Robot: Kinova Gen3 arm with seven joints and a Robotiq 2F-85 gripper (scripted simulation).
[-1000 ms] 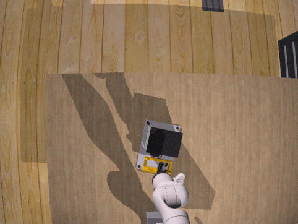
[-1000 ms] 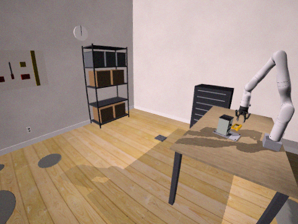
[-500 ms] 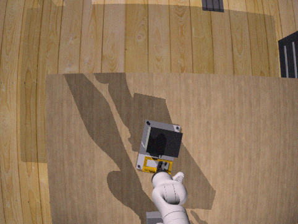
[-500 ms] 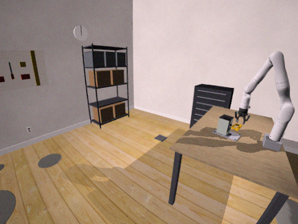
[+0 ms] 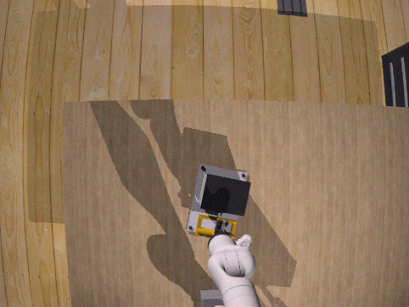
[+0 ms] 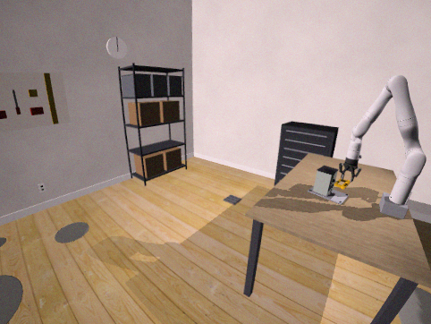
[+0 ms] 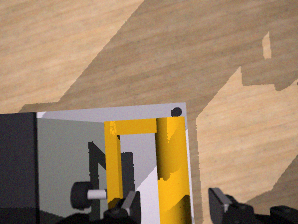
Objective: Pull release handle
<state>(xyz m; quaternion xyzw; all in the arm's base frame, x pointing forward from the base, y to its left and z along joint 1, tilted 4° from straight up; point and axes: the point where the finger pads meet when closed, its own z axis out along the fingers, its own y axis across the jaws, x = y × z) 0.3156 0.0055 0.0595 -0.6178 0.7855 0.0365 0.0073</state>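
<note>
Right now the grey base plate is 150 mm below my hand, 90 mm ahead of it and 20 mm to the right of it.
</note>
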